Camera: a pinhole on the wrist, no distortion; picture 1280 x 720 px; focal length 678.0 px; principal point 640.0 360.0 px. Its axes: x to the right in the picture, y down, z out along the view. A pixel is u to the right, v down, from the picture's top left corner.
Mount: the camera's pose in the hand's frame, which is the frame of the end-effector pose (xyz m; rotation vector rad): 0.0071 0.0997 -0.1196 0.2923 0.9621 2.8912
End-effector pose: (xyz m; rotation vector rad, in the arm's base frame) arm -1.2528 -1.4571 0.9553 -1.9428 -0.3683 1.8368
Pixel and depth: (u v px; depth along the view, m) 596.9 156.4 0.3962
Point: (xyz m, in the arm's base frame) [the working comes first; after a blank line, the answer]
In the camera's frame: -0.0252 -0.1190 0.3962

-1.4024 -1.7542 0.6469
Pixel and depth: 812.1 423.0 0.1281
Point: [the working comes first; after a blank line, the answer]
In the camera's frame: 0.0325 0.0119 0.1281

-1.2636 -1.6045 0.8720
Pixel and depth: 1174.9 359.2 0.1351
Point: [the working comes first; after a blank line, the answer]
In the camera's frame: 0.1066 -0.0002 0.1351

-1.2815 -1.6578 0.9221
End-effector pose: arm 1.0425 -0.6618 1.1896 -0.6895 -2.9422 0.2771
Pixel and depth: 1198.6 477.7 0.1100
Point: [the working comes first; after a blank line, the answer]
In the camera's frame: 0.0906 0.0191 0.1100

1.1657 -0.5454 1.1612
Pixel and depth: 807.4 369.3 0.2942
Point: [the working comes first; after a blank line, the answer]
In the camera's frame: 0.0726 0.0040 0.2942

1.1473 -0.4373 1.0114
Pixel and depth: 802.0 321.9 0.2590
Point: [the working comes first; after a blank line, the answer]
In the camera's frame: 0.0619 -0.0146 0.2590

1.1468 -0.4358 1.0526
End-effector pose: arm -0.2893 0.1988 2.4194 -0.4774 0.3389 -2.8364
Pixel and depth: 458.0 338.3 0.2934
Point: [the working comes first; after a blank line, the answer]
In the camera's frame: -0.0788 -0.0094 0.2934

-0.3361 -0.1112 2.4753
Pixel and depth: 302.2 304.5 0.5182
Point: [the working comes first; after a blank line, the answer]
In the camera's frame: -0.2582 -0.0424 0.5182

-0.4685 -0.3224 2.6225
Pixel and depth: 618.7 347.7 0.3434
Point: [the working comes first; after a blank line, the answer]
In the camera's frame: -0.0108 -0.0062 0.3434

-0.2594 -0.1392 2.4969
